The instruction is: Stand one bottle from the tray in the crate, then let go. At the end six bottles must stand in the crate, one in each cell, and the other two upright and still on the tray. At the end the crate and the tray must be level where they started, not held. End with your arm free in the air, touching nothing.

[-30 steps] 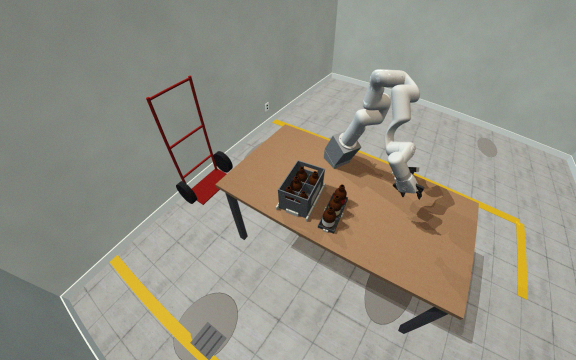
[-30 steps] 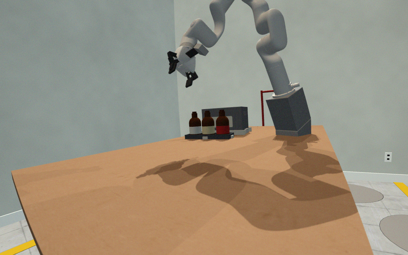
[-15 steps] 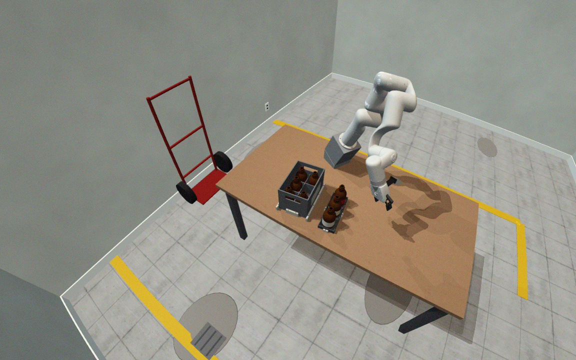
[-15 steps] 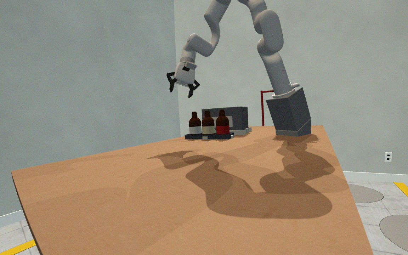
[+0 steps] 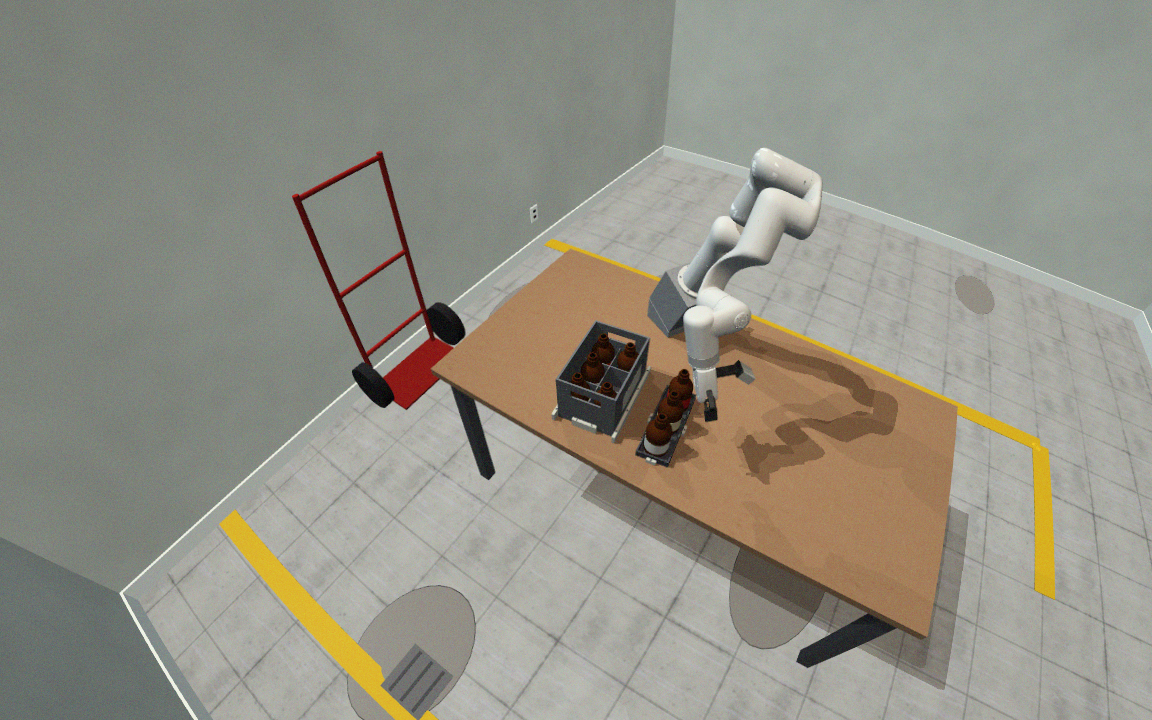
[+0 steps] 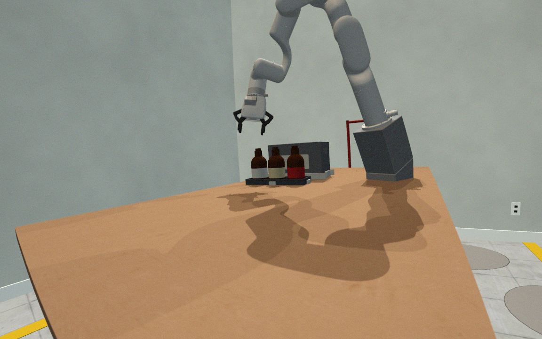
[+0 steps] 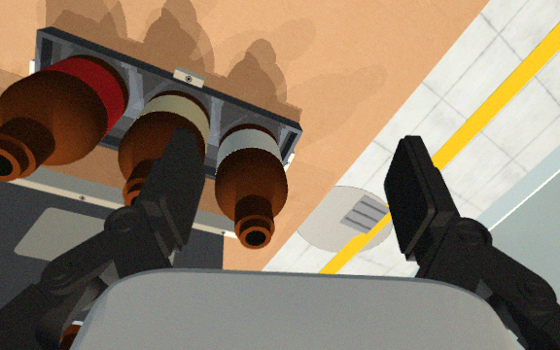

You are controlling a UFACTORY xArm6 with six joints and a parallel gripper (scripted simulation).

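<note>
The dark tray is 4 cm behind my hand, 11 cm to the right of it and 22 cm below it. From my hand the other things lie so: grey crate 3 cm behind, 34 cm to the right, 15 cm below.
</note>
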